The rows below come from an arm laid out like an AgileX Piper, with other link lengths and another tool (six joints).
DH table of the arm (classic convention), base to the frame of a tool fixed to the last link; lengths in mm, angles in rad. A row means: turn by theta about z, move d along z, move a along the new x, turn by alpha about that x. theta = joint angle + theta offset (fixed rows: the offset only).
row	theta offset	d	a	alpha
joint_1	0	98.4	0	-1.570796
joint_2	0.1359	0	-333.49	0
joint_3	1.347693	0	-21.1	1.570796
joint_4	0	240.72	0	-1.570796
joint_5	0	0	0	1.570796
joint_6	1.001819	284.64	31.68	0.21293
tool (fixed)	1.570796	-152.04	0	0
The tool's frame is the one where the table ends.
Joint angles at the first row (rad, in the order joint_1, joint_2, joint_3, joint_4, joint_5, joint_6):
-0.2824 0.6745 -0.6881 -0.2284 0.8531 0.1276
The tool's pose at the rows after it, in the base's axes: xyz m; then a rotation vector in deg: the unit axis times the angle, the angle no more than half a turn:
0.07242 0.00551 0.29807 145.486 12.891 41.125
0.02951 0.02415 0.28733 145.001 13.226 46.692
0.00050 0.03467 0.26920 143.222 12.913 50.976
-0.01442 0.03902 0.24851 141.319 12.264 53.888
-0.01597 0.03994 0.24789 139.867 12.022 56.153
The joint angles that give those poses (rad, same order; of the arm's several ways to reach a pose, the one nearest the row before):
-0.2823 0.4845 -0.6838 -0.1623 0.9830 0.0742
-0.2823 0.2929 -0.6623 -0.1031 1.0936 0.0439
-0.2824 0.1352 -0.6251 -0.0838 1.1564 0.0349
-0.2824 0.0165 -0.5724 -0.0828 1.1763 0.0348
-0.2824 -0.0075 -0.5644 -0.0799 1.1572 0.0348

